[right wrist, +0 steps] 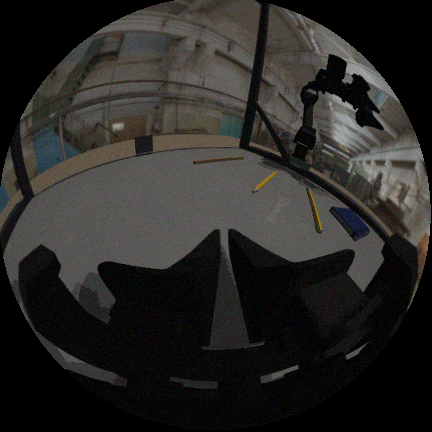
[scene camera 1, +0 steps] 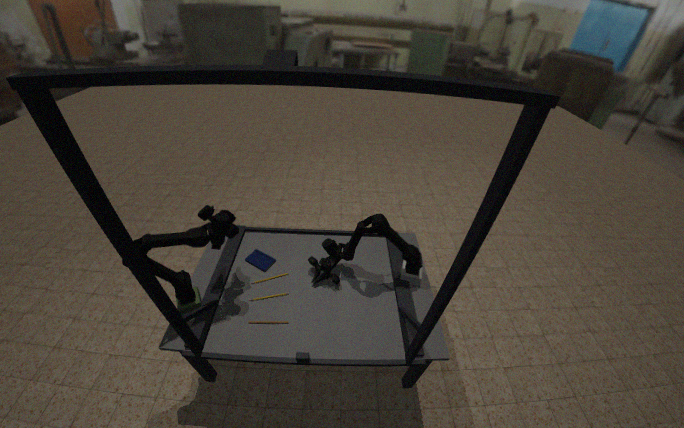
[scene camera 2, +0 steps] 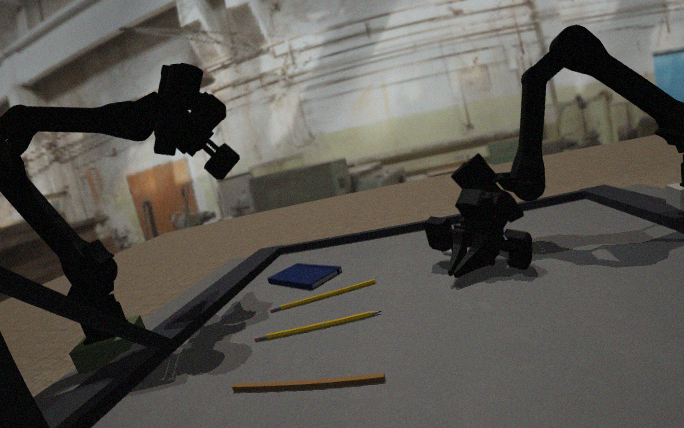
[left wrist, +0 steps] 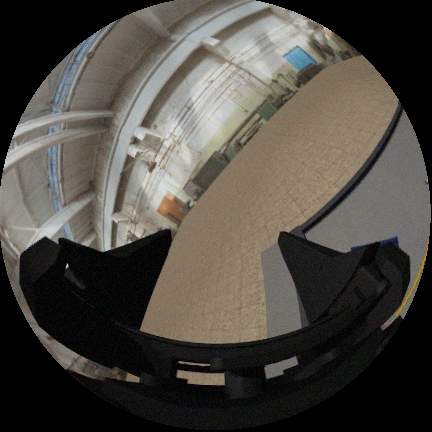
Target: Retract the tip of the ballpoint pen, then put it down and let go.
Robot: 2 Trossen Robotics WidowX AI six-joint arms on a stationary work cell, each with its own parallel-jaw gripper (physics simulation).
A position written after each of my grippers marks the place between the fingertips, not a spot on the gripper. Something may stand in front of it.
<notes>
My left gripper [scene camera 2: 208,144] is open, holding nothing. A blue notebook [scene camera 2: 304,276] rests on the table. Also in view: my right gripper [scene camera 2: 452,274].
My left gripper shows as well in the right wrist view [right wrist: 381,120] and in the left wrist view [left wrist: 226,236]. My right gripper also shows in the right wrist view [right wrist: 223,234].
</notes>
